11 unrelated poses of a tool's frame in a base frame.
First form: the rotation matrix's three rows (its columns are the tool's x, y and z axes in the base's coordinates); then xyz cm. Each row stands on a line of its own.
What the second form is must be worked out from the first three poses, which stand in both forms.
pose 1, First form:
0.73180 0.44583 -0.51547
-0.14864 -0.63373 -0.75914
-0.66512 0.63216 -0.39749
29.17 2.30 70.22
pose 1, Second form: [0.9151 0.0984 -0.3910 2.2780 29.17 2.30 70.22]
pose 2, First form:
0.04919 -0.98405 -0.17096
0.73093 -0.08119 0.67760
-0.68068 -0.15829 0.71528
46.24 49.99 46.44
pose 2, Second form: [-0.4233 0.2581 0.8684 1.7298 46.24 49.99 46.44]
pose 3, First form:
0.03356 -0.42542 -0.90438
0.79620 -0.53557 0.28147
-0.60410 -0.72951 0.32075
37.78 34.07 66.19
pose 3, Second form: [-0.6264 -0.1861 0.7569 2.2026 37.78 34.07 66.19]
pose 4, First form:
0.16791 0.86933 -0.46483
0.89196 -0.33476 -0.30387
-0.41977 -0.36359 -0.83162
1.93 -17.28 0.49
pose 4, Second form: [-0.7641 -0.5765 0.2896 3.1025 1.93 -17.28 0.49]
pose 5, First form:
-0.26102 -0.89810 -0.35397
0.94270 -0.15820 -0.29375
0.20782 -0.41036 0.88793
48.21 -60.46 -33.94
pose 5, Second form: [-0.0605 -0.2914 0.9547 1.8397 48.21 -60.46 -33.94]
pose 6, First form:
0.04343 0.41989 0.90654
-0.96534 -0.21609 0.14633
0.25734 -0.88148 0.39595
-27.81 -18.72 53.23
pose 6, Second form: [-0.5577 0.3522 -0.7516 1.9696 -27.81 -18.72 53.23]
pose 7, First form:
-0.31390 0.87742 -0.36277
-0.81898 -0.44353 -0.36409
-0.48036 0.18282 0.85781
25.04 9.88 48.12
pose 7, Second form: [0.3062 0.0658 -0.9497 2.0373 25.04 9.88 48.12]
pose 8, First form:
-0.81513 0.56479 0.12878
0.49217 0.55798 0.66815
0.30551 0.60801 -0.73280
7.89 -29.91 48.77
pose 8, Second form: [-0.3002 -0.8823 -0.3625 3.0413 7.89 -29.91 48.77]
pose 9, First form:
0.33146 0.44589 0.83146
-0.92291 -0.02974 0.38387
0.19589 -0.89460 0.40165
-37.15 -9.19 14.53
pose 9, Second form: [-0.6464 0.3213 -0.6921 1.7197 -37.15 -9.19 14.53]
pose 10, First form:
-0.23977 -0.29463 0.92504
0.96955 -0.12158 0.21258
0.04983 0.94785 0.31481
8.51 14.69 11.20
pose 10, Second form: [0.4314 0.5135 0.7417 2.1215 8.51 14.69 11.20]
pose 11, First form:
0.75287 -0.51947 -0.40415
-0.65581 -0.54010 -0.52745
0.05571 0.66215 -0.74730
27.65 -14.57 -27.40
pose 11, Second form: [0.9274 -0.3585 -0.1063 2.4454 27.65 -14.57 -27.40]
